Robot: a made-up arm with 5 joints.
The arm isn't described. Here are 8 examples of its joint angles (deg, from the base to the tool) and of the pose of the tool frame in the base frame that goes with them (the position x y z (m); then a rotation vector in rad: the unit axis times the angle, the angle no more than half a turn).
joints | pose
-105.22 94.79 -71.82 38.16 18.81 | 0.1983 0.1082 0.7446 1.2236 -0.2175 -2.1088
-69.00 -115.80 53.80 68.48 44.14 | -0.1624 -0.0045 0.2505 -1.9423 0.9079 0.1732
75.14 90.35 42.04 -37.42 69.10 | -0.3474 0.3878 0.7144 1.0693 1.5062 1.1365
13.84 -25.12 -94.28 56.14 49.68 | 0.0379 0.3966 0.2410 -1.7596 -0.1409 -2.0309
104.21 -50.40 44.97 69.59 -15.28 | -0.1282 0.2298 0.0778 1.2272 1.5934 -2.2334
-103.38 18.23 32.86 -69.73 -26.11 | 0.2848 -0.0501 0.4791 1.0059 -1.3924 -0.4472
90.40 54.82 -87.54 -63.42 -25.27 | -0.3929 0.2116 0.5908 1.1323 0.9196 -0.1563
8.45 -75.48 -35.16 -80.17 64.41 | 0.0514 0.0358 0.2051 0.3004 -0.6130 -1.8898
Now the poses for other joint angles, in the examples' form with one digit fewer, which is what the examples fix.
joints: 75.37 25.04 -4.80 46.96 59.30
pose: -0.325 0.418 0.411 0.001 -0.662 0.269
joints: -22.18 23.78 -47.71 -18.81 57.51
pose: 0.185 0.423 0.355 0.591 0.273 -2.116
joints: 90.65 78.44 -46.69 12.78 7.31
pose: -0.381 0.225 0.659 0.429 0.965 0.928
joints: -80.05 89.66 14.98 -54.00 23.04
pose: 0.240 0.171 0.765 1.915 -1.174 -0.101
